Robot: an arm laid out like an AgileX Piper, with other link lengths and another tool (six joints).
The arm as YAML. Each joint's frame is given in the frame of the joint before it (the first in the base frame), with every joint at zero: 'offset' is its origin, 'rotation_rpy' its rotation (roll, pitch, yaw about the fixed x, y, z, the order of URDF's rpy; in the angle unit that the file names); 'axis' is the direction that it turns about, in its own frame. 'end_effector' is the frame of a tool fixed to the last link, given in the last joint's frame.
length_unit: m
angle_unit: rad
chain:
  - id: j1
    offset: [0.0, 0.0, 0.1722]
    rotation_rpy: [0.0, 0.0, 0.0]
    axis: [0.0, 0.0, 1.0]
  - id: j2
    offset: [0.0, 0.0, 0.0]
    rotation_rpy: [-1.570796, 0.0, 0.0]
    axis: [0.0, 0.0, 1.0]
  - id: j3
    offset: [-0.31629, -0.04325, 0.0]
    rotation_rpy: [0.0, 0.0, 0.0]
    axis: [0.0, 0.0, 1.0]
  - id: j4
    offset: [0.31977, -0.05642, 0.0]
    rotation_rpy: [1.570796, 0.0, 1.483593]
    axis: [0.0, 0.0, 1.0]
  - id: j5
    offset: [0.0, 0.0, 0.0]
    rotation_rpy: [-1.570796, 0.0, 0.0]
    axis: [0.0, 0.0, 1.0]
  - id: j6
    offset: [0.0, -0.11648, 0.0]
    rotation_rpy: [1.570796, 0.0, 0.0]
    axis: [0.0, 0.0, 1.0]
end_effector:
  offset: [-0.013, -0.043, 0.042]
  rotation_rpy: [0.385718, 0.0, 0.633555]
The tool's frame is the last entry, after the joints.
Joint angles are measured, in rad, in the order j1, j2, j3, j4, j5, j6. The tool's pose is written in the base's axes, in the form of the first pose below.
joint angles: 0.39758, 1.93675, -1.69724, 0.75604, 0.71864, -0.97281
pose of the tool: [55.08 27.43 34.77 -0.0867 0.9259 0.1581 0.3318]
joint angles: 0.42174, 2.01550, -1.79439, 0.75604, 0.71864, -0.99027
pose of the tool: [56.54 29.76 34.38 -0.1049 0.9195 0.1623 0.3424]
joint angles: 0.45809, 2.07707, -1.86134, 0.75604, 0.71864, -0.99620
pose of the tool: [56.91 32.54 33.53 -0.1239 0.9157 0.1685 0.3432]
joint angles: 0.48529, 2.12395, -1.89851, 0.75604, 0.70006, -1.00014
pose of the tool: [57.19 34.50 32.35 -0.1324 0.9135 0.1703 0.3449]
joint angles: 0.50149, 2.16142, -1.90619, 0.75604, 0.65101, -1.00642
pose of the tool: [57.75 35.48 30.69 -0.1280 0.9127 0.1652 0.3512]
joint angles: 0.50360, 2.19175, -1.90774, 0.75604, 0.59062, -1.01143
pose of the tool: [58.74 35.48 29.32 -0.1136 0.9113 0.1569 0.3633]
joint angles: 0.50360, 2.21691, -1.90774, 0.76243, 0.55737, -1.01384
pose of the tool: [59.37 35.45 27.94 -0.1035 0.9125 0.1527 0.3650]
